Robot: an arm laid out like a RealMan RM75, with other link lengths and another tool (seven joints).
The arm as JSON. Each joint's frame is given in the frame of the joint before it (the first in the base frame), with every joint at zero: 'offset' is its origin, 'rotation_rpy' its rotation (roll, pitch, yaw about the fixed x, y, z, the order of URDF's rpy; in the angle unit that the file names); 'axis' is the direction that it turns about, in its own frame. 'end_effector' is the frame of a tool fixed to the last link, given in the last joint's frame.
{
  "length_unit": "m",
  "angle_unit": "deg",
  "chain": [
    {
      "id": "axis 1",
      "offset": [
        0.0,
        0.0,
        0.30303
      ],
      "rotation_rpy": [
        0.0,
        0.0,
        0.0
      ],
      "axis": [
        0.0,
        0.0,
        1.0
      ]
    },
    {
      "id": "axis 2",
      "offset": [
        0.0,
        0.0,
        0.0
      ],
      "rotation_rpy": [
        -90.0,
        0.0,
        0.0
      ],
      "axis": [
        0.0,
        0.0,
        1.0
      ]
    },
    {
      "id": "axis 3",
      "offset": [
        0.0,
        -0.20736,
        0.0
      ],
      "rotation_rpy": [
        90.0,
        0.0,
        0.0
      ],
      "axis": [
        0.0,
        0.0,
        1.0
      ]
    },
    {
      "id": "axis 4",
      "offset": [
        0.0,
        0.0,
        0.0
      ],
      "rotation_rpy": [
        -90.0,
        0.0,
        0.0
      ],
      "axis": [
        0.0,
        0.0,
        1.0
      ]
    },
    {
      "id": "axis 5",
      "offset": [
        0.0,
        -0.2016,
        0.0
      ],
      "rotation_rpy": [
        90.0,
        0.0,
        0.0
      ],
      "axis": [
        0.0,
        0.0,
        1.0
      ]
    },
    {
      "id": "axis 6",
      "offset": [
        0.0,
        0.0,
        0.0
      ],
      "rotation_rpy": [
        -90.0,
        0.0,
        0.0
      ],
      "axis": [
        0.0,
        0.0,
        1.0
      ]
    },
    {
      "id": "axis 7",
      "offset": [
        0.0,
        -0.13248,
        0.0
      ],
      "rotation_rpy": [
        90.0,
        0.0,
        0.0
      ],
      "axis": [
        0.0,
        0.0,
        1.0
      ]
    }
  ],
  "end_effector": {
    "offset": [
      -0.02,
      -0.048,
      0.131
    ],
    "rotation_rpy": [
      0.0,
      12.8,
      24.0
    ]
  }
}
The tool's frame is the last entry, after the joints.
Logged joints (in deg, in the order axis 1, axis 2, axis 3, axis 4, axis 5, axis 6, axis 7), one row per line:
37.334, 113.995, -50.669, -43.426, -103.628, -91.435, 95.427
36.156, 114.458, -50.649, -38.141, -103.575, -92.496, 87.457
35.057, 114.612, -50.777, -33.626, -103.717, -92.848, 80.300
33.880, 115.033, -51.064, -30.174, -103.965, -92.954, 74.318
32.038, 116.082, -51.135, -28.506, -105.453, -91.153, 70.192
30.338, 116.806, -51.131, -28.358, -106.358, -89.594, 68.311
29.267, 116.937, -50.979, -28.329, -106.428, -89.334, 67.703
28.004, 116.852, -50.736, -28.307, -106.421, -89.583, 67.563
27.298, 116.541, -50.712, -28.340, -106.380, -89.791, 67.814
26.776, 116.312, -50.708, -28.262, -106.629, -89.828, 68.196
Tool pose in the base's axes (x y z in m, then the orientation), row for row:
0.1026, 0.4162, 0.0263, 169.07, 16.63, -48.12
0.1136, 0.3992, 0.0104, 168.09, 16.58, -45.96
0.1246, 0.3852, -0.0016, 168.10, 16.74, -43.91
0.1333, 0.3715, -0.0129, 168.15, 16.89, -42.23
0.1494, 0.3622, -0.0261, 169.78, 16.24, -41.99
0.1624, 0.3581, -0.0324, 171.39, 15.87, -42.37
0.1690, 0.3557, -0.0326, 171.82, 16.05, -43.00
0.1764, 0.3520, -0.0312, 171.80, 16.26, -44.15
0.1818, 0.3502, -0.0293, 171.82, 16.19, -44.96
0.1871, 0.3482, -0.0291, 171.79, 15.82, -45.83
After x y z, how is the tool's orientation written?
As angles about the fixed x, y, z axes (roll, pitch, yaw), in degrees.
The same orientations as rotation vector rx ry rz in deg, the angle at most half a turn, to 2 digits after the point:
160.13, -68.83, -30.06
160.24, -65.10, -30.24
161.11, -62.09, -30.29
161.83, -59.64, -30.33
163.21, -60.26, -28.75
164.39, -61.74, -27.60
164.54, -62.90, -27.72
164.08, -64.59, -28.09
163.74, -65.81, -28.02
163.26, -67.10, -27.52

